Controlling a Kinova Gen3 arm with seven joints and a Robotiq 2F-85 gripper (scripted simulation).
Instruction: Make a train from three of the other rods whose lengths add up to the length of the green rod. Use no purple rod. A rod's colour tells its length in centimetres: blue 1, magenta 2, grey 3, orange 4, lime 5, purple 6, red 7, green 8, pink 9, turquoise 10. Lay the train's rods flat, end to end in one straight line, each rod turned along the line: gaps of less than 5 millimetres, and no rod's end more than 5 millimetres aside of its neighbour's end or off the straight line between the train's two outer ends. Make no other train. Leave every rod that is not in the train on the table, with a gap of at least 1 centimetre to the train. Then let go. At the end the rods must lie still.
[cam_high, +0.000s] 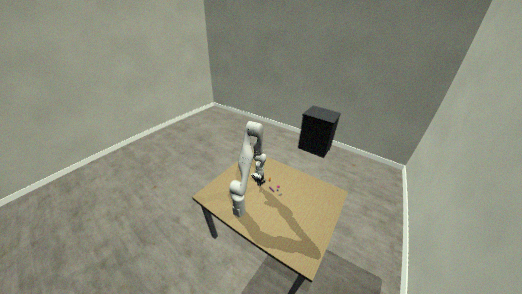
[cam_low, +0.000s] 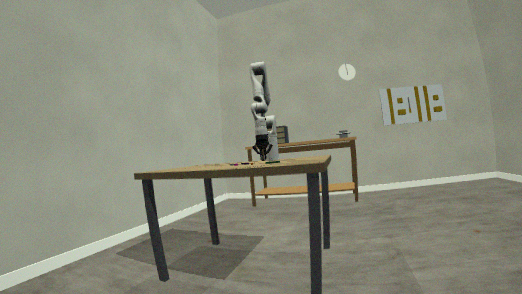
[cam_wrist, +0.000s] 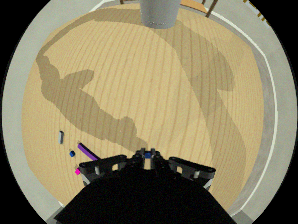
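My gripper is now 210 mm to the left of the grey rod, 30 mm above it and 10 mm short of it. Round my hand: green rod: 130 mm ahead, 80 mm to the left, 30 mm below; orange rod: 130 mm ahead, 40 mm to the right, 30 mm below; purple rod: 110 mm to the right, 30 mm below, 20 mm ahead.
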